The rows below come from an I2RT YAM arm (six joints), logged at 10 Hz.
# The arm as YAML. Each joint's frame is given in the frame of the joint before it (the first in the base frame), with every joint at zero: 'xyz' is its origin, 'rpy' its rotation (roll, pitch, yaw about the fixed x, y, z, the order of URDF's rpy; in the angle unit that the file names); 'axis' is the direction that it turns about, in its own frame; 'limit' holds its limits. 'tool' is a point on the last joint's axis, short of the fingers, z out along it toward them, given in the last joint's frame.
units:
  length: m
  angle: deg
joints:
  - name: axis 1
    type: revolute
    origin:
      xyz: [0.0, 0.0, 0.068]
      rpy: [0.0, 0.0, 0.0]
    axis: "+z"
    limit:
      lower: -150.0
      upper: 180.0
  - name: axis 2
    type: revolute
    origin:
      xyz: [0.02, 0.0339, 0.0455]
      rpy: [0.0, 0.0, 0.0]
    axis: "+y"
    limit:
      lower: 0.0
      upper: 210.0
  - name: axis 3
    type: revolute
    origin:
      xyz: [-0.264, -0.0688, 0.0]
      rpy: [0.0, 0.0, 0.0]
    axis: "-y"
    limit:
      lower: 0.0
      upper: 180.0
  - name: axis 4
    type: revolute
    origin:
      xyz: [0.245, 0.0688, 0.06]
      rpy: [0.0, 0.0, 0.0]
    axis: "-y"
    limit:
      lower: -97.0
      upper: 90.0
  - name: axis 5
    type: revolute
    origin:
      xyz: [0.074, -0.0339, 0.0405]
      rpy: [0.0, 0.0, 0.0]
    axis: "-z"
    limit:
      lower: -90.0
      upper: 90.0
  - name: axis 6
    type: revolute
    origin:
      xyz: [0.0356, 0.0, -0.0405]
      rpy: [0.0, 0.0, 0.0]
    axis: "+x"
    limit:
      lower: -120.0
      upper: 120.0
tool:
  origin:
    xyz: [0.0, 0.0, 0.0]
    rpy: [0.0, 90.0, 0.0]
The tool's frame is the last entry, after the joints.
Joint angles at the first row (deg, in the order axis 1, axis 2, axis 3, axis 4, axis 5, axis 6):
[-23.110, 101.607, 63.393, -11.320, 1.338, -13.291]
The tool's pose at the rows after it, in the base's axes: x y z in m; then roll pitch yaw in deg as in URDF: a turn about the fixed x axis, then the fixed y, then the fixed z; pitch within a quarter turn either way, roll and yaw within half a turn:
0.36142 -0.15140 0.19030 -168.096 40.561 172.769
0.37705 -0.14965 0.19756 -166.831 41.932 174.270
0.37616 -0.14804 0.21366 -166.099 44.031 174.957
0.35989 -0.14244 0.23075 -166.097 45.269 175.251
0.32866 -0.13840 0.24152 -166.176 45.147 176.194
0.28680 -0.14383 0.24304 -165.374 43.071 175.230
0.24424 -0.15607 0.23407 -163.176 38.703 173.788
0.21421 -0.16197 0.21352 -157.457 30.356 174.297
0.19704 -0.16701 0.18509 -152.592 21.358 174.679
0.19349 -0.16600 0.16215 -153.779 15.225 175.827
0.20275 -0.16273 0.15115 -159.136 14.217 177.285
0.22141 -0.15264 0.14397 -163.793 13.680 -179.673
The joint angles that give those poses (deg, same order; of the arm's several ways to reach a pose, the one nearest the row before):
[-22.570, 104.454, 67.992, -11.588, 1.754, -11.599]
[-21.431, 106.386, 71.776, -11.863, 2.479, -11.625]
[-21.270, 104.531, 72.552, -12.330, 2.415, -11.600]
[-21.423, 99.638, 70.208, -13.690, 1.852, -11.656]
[-22.827, 92.586, 64.912, -15.551, 0.088, -13.289]
[-26.715, 85.085, 58.494, -18.391, -0.729, -15.844]
[-32.628, 79.364, 52.538, -21.506, -0.405, -20.316]
[-36.400, 76.965, 47.191, -23.387, 5.243, -26.254]
[-38.650, 78.266, 42.399, -21.814, 11.945, -31.536]
[-38.788, 81.521, 40.424, -21.702, 13.285, -34.277]
[-37.482, 85.144, 41.616, -23.091, 9.306, -34.066]
[-33.796, 88.992, 43.981, -24.719, 5.950, -33.231]

